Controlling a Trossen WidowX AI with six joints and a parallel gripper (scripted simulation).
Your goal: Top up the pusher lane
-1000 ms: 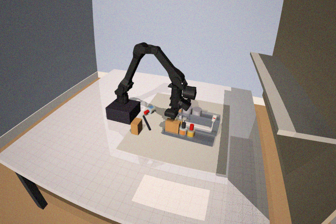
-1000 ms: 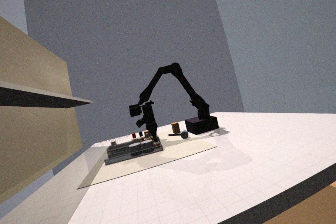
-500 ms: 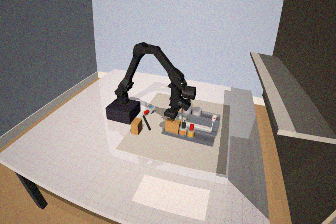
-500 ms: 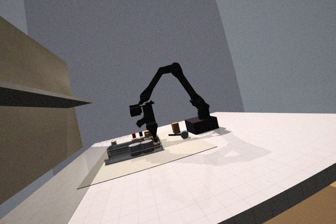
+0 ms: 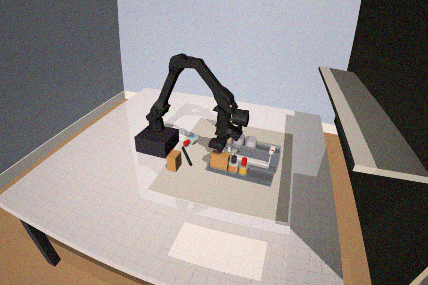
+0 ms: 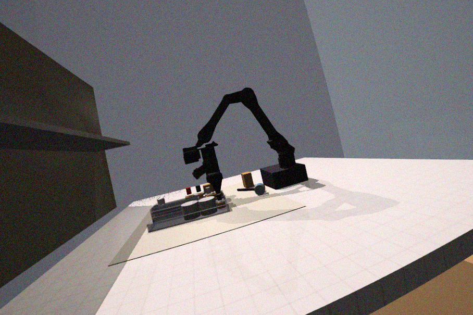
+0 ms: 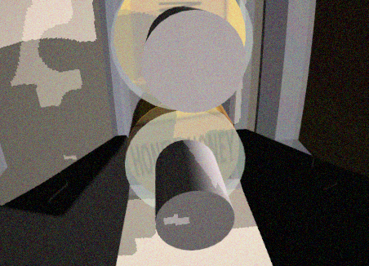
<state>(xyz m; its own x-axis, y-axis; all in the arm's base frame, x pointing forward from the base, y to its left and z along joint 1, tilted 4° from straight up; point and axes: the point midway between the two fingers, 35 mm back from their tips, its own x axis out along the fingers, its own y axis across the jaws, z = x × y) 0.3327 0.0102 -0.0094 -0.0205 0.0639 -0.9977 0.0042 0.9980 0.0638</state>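
Right now my gripper tip is 8 cm to the left of the brown box, 2 cm short of it and 1 cm below it. Round my gripper tip: white pusher plate 15 cm ahead, 3 cm to the left, 2 cm above; black stick 14 cm behind, 6 cm to the right, 2 cm below.
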